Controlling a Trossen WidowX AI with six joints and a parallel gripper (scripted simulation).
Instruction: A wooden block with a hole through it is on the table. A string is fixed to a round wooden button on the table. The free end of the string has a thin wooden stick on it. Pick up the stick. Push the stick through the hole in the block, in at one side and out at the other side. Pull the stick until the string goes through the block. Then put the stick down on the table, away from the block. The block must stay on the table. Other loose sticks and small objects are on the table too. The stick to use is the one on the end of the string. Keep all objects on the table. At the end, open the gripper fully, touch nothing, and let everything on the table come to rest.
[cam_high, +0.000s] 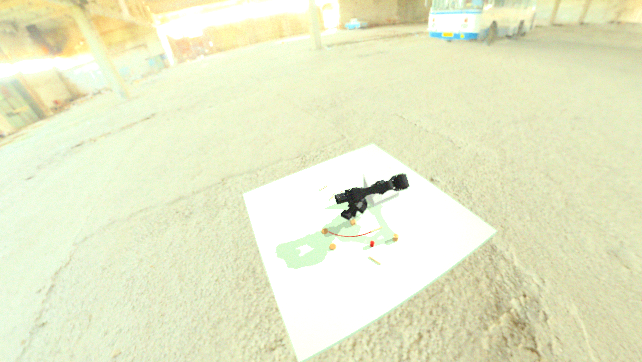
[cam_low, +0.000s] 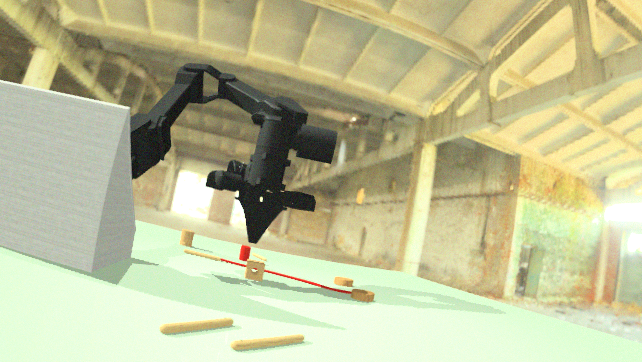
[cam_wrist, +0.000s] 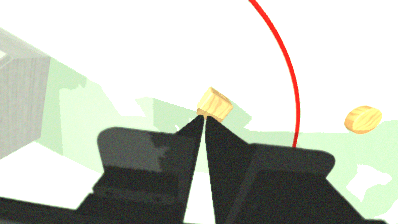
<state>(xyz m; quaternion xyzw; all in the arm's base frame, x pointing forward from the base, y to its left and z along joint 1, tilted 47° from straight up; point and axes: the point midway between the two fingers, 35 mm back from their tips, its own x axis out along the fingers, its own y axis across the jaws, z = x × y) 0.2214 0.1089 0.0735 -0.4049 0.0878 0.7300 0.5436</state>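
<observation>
My gripper tip is 10 mm short of the wooden block and 40 mm above it. Round my gripper tip: thin wooden stick 80 mm behind, 110 mm to the left, 60 mm below; then red cylinder 20 mm behind, 200 mm to the left, 40 mm below; then round wooden button 200 mm ahead, 10 mm to the right, 50 mm below.
</observation>
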